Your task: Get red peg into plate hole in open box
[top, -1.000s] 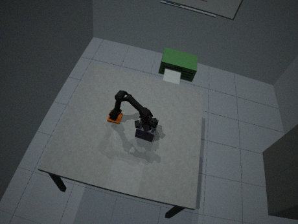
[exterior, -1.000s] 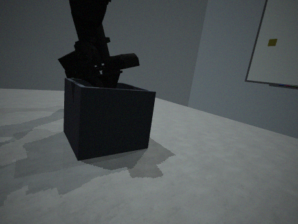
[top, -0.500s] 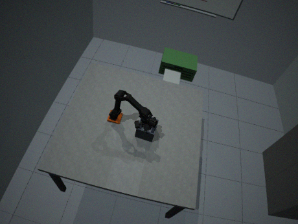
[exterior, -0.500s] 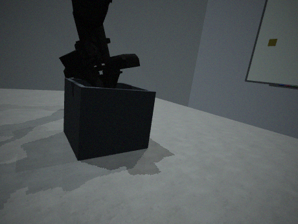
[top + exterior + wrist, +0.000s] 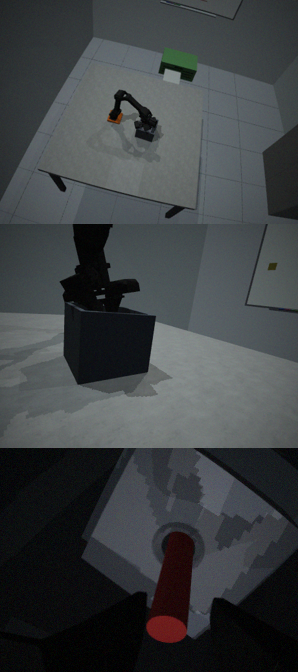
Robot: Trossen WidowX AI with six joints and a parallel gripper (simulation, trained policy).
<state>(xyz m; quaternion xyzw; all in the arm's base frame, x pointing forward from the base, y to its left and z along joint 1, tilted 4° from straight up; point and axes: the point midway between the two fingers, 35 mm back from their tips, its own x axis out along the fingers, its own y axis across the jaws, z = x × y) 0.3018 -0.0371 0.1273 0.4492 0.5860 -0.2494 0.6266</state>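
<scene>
My gripper tip is 2 cm above the red peg and 1 cm short of it. The rest, counted from my gripper tip: plate: 4 cm below, 1 cm to the right, 1 cm ahead.
</scene>
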